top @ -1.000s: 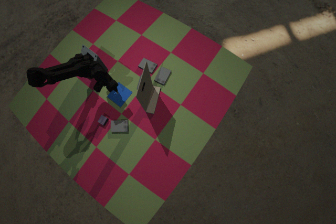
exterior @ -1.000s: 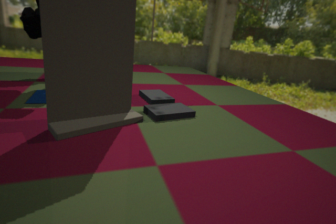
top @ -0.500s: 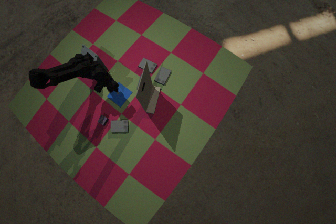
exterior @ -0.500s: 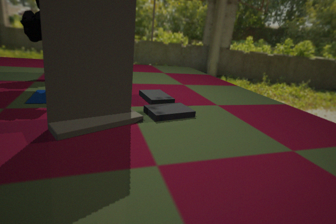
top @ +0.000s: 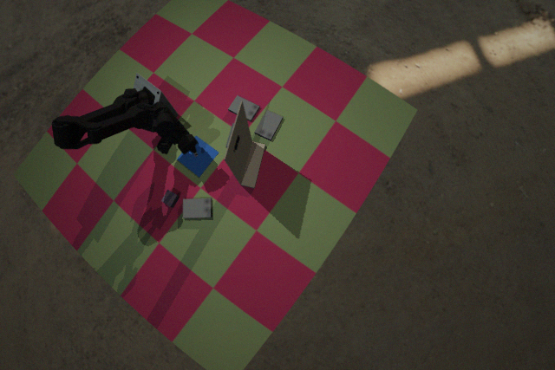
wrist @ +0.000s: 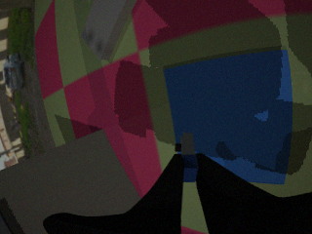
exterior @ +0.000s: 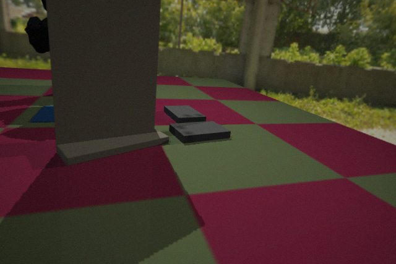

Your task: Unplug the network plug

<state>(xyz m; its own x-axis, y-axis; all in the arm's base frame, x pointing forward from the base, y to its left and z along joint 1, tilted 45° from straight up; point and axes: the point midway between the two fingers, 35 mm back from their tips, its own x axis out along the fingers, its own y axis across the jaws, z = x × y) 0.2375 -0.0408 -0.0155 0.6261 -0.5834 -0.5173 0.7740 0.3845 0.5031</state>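
The blue marked square lies 10 mm behind my gripper tip and 70 mm below it. Round my gripper tip: plug: right at my gripper tip; panel: 160 mm ahead, 100 mm to the left, 90 mm above.
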